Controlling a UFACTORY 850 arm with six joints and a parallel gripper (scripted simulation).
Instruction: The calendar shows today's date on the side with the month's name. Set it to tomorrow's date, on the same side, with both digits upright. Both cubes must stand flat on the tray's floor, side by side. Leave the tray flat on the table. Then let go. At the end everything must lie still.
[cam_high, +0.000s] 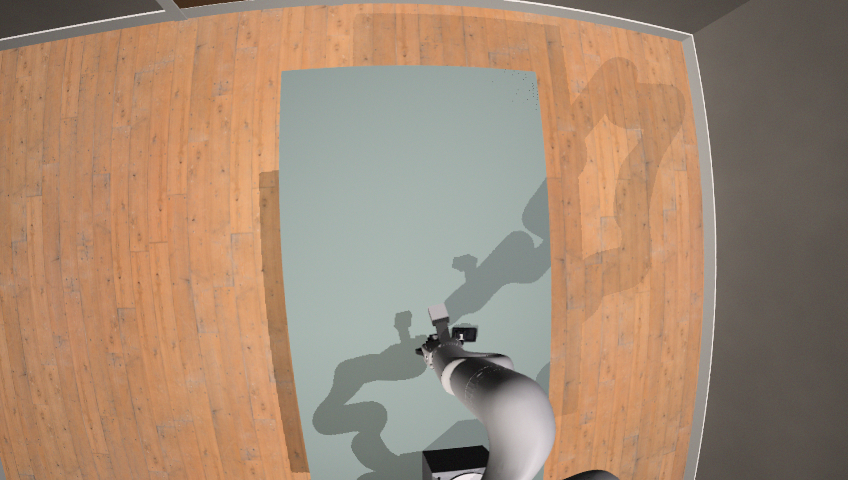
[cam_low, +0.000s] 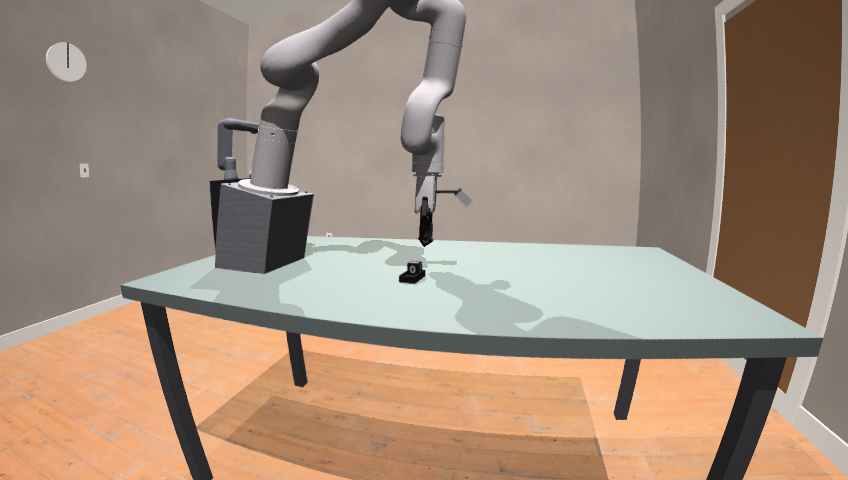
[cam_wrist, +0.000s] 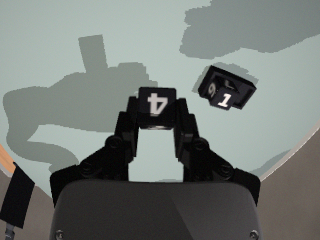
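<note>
Right now my hand is 1 cm past the black tray, 10 cm to the left of it and 10 cm above it. Also, from my hand: black cube (2 cm below).
</note>
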